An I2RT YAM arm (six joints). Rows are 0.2 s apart.
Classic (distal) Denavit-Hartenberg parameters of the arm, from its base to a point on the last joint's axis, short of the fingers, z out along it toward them. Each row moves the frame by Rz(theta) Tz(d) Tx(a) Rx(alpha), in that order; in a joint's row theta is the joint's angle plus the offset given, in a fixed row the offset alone. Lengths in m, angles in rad.
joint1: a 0.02; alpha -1.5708; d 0.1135; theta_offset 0
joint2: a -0.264; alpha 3.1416; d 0; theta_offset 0
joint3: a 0.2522; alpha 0; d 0; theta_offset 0.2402
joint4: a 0.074; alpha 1.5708; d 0; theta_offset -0.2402
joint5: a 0; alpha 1.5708; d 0; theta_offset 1.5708
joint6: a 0; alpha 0; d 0.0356; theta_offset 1.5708
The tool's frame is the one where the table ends.
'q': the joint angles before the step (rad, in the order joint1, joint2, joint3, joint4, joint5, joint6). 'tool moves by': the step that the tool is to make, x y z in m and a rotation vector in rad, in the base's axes. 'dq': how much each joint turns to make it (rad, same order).
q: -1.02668 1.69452 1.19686 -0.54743 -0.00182 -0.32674
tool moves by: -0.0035 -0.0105 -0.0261 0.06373 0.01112 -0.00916
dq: -0.02629 0.07381 -0.00852 0.02167 -0.02809 -0.00428
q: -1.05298 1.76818 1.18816 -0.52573 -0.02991 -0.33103
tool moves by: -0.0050 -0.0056 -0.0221 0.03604 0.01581 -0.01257
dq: -0.02037 0.05113 -0.02250 0.03427 -0.00670 -0.00544
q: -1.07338 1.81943 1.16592 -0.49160 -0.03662 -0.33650
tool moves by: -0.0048 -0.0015 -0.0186 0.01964 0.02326 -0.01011
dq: -0.01278 0.03541 -0.03000 0.03690 0.00924 -0.00695
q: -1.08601 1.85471 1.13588 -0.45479 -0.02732 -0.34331
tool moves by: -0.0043 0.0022 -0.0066 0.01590 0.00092 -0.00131
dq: -0.00868 0.00257 -0.02355 0.01146 -0.00885 -0.00434
